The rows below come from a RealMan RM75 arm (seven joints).
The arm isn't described. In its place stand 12 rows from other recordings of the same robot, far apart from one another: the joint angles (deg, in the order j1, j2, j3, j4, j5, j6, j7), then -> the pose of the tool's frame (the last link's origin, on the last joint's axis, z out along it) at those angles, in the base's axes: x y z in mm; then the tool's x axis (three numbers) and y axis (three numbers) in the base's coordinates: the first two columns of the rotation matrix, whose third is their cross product.
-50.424 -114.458 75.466 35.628 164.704 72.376 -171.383 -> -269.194, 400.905, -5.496, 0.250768, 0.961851, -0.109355, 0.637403, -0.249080, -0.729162
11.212 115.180 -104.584 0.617 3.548 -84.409 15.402 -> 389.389, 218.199, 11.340, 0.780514, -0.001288, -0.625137, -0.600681, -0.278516, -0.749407
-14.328 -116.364 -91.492 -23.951 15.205 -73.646 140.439 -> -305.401, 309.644, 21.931, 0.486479, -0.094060, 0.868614, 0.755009, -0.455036, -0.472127
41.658 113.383 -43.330 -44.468 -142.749 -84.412 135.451 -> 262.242, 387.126, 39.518, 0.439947, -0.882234, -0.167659, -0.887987, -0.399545, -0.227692
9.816 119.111 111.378 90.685 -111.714 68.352 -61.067 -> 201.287, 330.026, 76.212, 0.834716, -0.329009, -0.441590, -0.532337, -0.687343, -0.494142
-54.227 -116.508 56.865 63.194 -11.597 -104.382 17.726 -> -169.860, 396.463, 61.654, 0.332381, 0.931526, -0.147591, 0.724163, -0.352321, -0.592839
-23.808 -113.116 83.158 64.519 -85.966 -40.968 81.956 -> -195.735, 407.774, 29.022, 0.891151, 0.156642, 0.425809, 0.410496, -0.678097, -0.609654
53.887 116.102 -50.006 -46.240 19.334 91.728 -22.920 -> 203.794, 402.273, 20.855, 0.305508, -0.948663, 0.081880, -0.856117, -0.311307, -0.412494
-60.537 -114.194 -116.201 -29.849 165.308 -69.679 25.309 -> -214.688, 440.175, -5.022, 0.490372, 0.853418, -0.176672, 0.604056, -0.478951, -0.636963
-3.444 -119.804 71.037 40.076 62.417 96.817 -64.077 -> -268.994, 223.109, 6.381, 0.460225, 0.117490, 0.879994, 0.495863, -0.856207, -0.145016
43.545 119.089 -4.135 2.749 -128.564 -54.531 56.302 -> 254.030, 358.964, -106.506, 0.678991, -0.461559, -0.570907, -0.685227, -0.677557, -0.267173
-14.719 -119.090 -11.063 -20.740 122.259 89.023 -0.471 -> -266.858, 222.836, -73.074, 0.614270, -0.212133, 0.760047, 0.576762, -0.536645, -0.615920
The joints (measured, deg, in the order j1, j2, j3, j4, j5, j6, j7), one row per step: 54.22, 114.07, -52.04, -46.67, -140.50, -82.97, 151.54; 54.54, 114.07, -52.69, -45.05, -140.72, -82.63, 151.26; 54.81, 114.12, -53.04, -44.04, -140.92, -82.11, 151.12; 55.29, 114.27, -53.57, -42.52, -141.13, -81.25, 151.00; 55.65, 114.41, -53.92, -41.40, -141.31, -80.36, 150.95; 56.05, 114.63, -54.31, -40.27, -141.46, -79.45, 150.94; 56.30, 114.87, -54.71, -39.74, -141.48, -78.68, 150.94; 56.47, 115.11, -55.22, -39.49, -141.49, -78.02, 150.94; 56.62, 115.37, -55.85, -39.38, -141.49, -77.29, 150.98; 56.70, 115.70, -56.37, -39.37, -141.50, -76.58, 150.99; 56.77, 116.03, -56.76, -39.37, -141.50, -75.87, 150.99; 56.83, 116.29, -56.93, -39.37, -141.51, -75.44, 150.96; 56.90, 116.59, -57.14, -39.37, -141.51, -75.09, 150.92; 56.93, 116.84, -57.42, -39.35, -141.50, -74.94, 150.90; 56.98, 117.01, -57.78, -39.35, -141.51, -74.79, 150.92; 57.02, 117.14, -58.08, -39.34, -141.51, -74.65, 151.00; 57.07, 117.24, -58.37, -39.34, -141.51, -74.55, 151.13
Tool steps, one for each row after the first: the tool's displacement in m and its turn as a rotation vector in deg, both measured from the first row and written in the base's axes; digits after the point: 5 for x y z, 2 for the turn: 0.00262, -0.00154, -0.00576, -1.16, -0.63, -0.30; 0.00383, -0.00175, -0.00939, -1.58, -1.02, -0.44; 0.00476, -0.00204, -0.01536, -2.18, -1.49, -0.63; 0.00545, -0.00176, -0.01973, -2.37, -1.82, -0.78; 0.00566, -0.00174, -0.02480, -2.62, -2.13, -0.91; 0.00487, -0.00143, -0.02844, -2.61, -2.33, -0.77; 0.00383, -0.00119, -0.03153, -2.58, -2.62, -0.47; 0.00244, -0.00076, -0.03455, -2.45, -2.97, -0.05; 0.00110, -0.00054, -0.03765, -2.28, -3.21, 0.35; -0.00025, -0.00023, -0.04050, -2.03, -3.35, 0.70; -0.00134, -0.00016, -0.04258, -1.91, -3.36, 0.94; -0.00263, -0.00046, -0.04509, -1.92, -3.37, 1.20; -0.00344, -0.00130, -0.04748, -2.13, -3.44, 1.40; -0.00422, -0.00183, -0.04932, -2.29, -3.62, 1.62; -0.00482, -0.00222, -0.05079, -2.40, -3.76, 1.74; -0.00545, -0.00254, -0.05200, -2.50, -3.89, 1.81
